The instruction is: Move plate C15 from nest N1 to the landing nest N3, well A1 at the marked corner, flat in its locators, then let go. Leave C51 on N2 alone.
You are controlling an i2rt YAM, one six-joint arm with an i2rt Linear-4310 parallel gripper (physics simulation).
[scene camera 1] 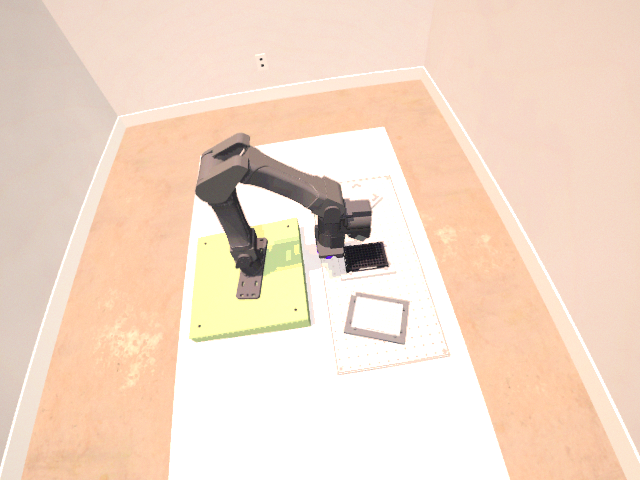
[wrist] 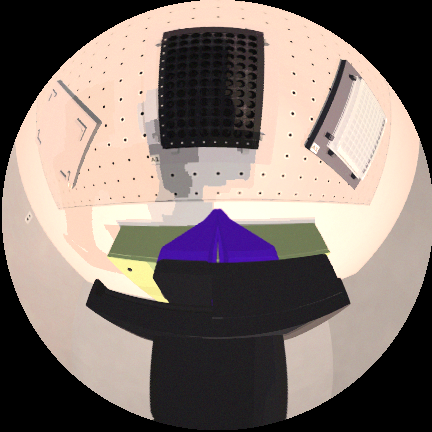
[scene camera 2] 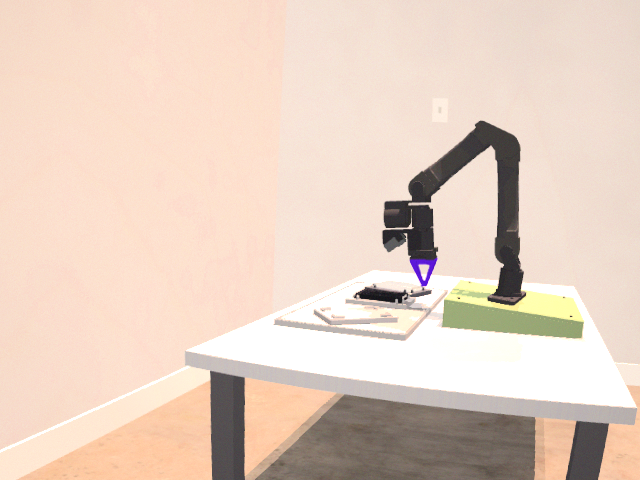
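My gripper (scene camera 2: 423, 284) (wrist: 217, 214) has its purple fingers shut together with nothing between them, above the near edge of the pegboard, beside the black plate. A black multi-well plate (scene camera 1: 365, 256) (scene camera 2: 381, 295) (wrist: 211, 90) sits on the middle, pale nest (scene camera 1: 369, 275). A white plate (scene camera 1: 379, 315) (wrist: 359, 131) looks flat inside the grey nest (scene camera 1: 349, 317) (wrist: 325, 112), which has an A1 label at one corner. The third nest (scene camera 2: 361, 320) (wrist: 82, 104) is pale and empty, with corner locators; the arm partly hides it in scene camera 1. Plate names and nest numbers are not readable.
The pegboard (scene camera 1: 392, 356) (scene camera 2: 341, 329) carries the three nests. The arm stands on a yellow-green base block (scene camera 1: 248, 320) (scene camera 2: 511, 320) beside the board, on the white table (scene camera 1: 310, 423) (scene camera 2: 413, 377). The forearm passes above the board's side.
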